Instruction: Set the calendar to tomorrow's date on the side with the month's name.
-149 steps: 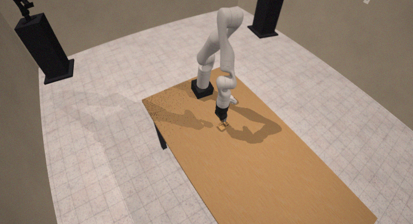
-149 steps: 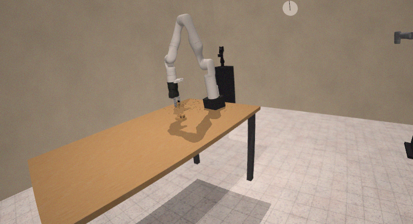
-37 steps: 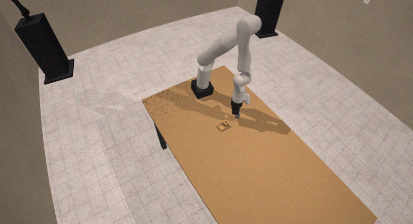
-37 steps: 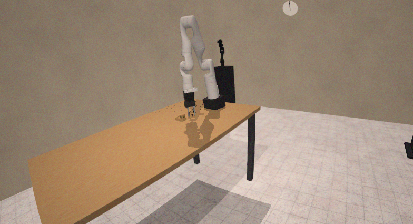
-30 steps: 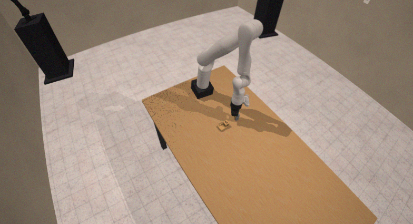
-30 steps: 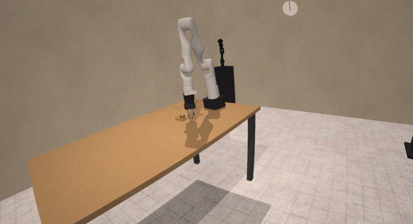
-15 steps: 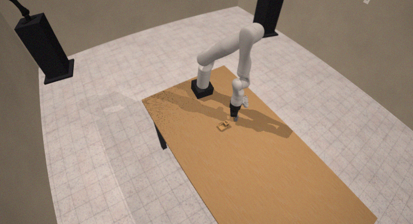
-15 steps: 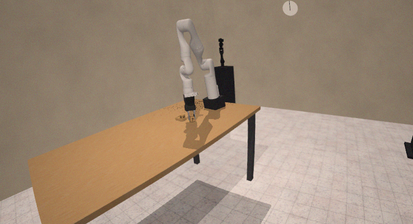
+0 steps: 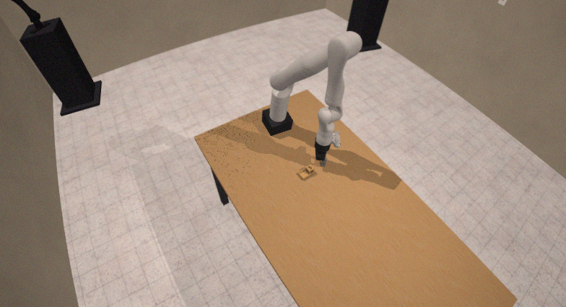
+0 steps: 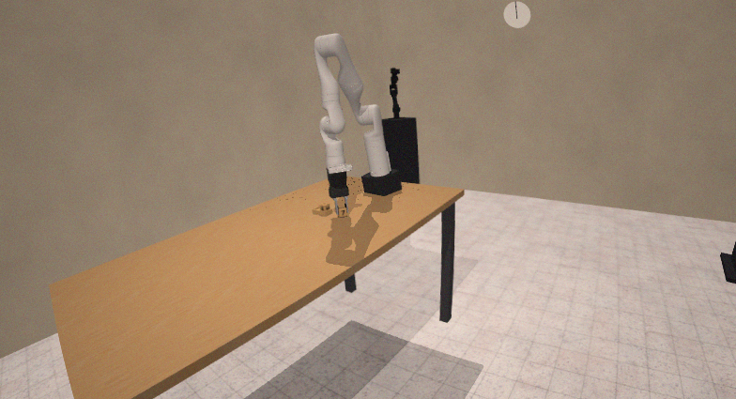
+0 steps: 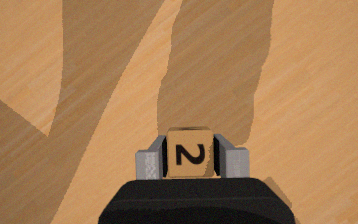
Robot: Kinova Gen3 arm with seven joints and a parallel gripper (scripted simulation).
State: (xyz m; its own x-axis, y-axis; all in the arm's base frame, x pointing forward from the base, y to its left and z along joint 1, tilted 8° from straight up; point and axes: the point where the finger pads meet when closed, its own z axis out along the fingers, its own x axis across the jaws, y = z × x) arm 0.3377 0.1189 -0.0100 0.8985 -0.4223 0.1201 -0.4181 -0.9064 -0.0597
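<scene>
Now: hand 10 mm above the wooden date cube. From my hand the other things lie so: wooden tray 20 mm ahead, 110 mm to the right, 20 mm below.
</scene>
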